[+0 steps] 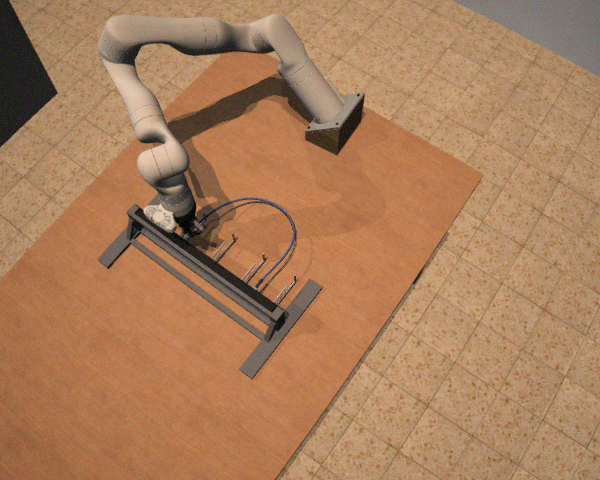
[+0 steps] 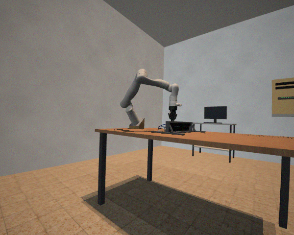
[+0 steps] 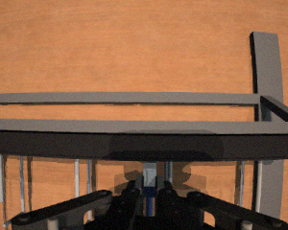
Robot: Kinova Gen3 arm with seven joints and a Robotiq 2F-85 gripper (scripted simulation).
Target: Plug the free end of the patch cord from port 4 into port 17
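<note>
Right now my hand is 10 mm short of the plug and 10 mm above it.
</note>
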